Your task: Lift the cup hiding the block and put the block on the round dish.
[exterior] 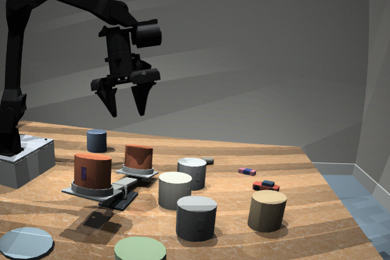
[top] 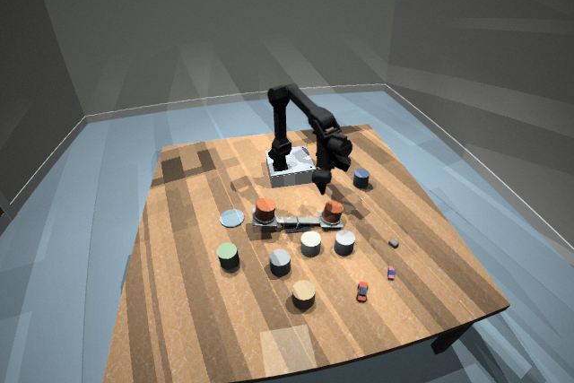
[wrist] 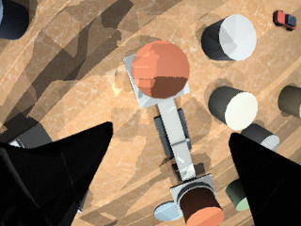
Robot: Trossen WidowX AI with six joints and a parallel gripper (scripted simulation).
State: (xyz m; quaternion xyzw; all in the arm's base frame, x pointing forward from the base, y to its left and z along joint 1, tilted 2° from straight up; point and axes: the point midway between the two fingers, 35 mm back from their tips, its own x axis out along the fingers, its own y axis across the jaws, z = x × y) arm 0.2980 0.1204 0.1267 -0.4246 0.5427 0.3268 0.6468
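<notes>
Now: gripper tip 13 cm above the teal block, 3 cm to the right of it and 2 cm short of it. Also, from my gripper tip: grey lump 23 cm to the left, 19 cm ahead, 16 cm below; cream cup 15 cm ahead, 13 cm below, 9 cm to the right; blue cup 26 cm to the left, 19 cm behind, 13 cm below.
</notes>
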